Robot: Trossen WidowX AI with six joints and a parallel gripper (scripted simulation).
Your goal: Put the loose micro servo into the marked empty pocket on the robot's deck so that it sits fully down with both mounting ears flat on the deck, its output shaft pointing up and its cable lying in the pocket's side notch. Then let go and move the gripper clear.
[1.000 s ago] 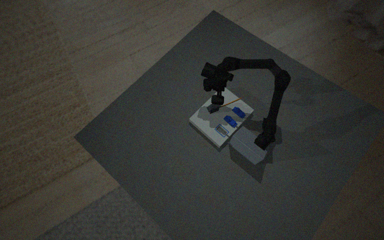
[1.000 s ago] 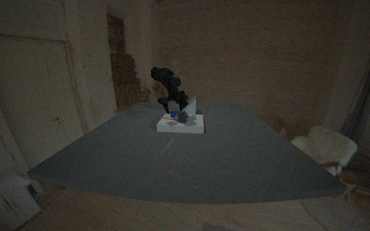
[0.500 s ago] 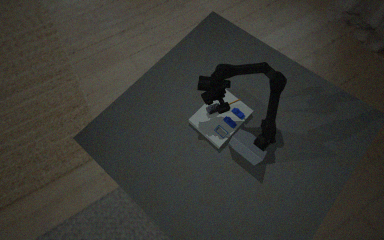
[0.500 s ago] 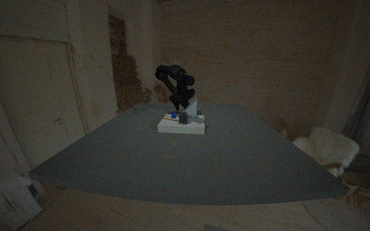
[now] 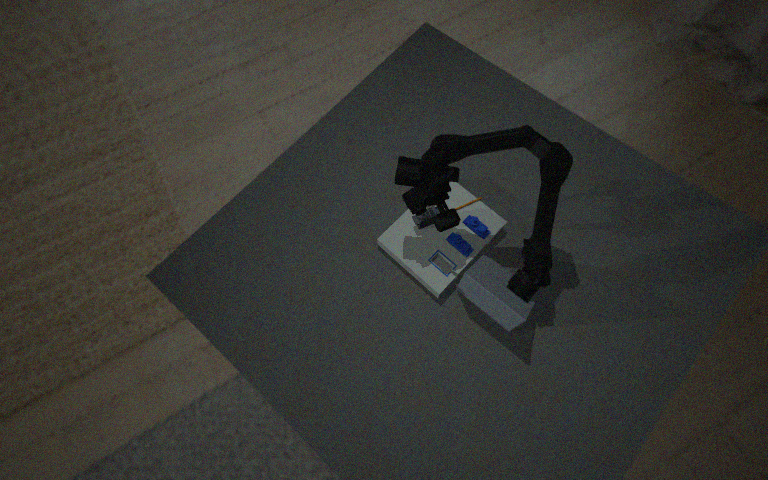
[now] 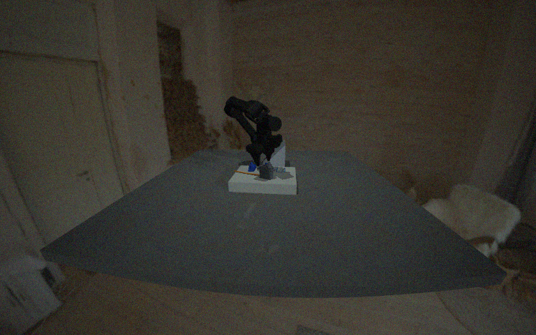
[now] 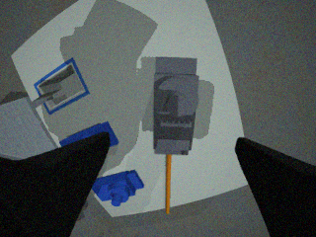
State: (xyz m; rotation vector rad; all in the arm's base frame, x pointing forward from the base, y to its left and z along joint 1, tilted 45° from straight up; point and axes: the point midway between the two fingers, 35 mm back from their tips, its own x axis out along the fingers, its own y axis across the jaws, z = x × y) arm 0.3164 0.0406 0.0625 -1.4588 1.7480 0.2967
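My gripper tip is 10 mm past the white deck and 90 mm above it.
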